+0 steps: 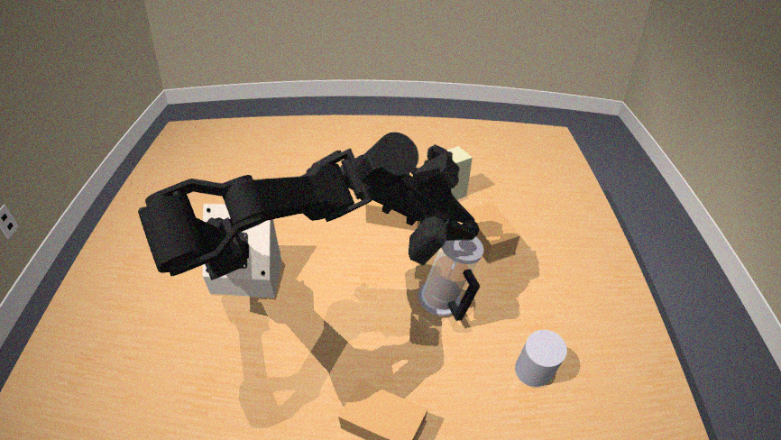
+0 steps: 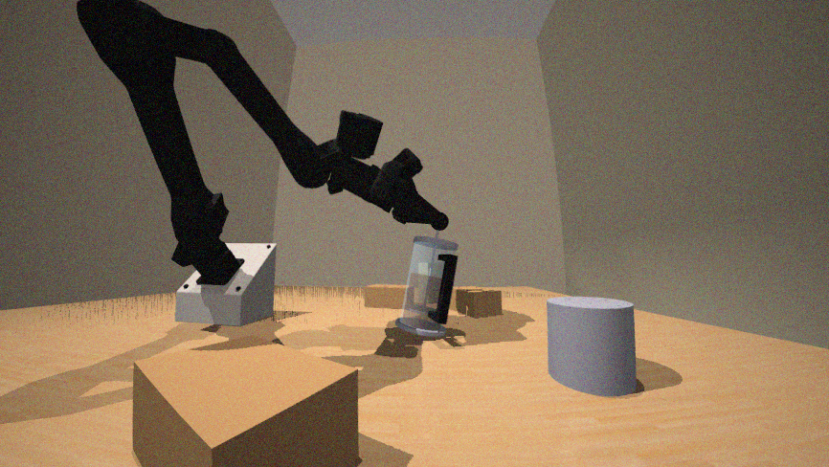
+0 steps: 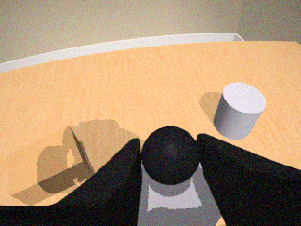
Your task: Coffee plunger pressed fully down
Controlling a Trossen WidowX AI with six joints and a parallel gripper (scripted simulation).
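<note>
Now: the glass coffee press 20 mm behind my gripper tip, 20 mm to the right of it and 90 mm below it. Round my gripper tip: grey cylinder: 120 mm ahead, 160 mm to the right, 140 mm below.
</note>
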